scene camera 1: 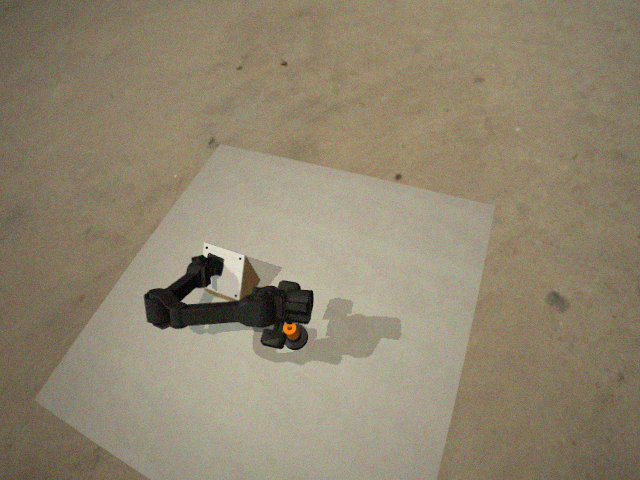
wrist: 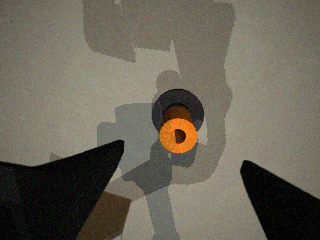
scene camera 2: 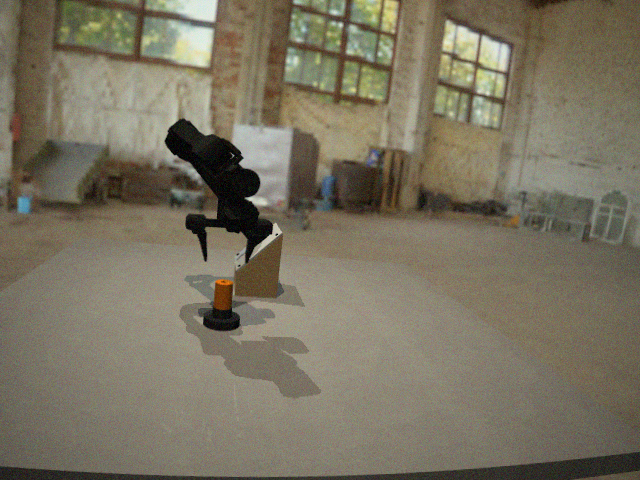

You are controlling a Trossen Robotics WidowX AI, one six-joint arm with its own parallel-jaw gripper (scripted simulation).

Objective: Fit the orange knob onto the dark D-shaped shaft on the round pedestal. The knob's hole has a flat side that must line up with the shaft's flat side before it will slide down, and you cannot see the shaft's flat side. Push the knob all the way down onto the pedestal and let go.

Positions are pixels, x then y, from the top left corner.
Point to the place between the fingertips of my gripper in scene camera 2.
At 226,262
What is my gripper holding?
Nothing.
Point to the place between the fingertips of my gripper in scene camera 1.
288,323
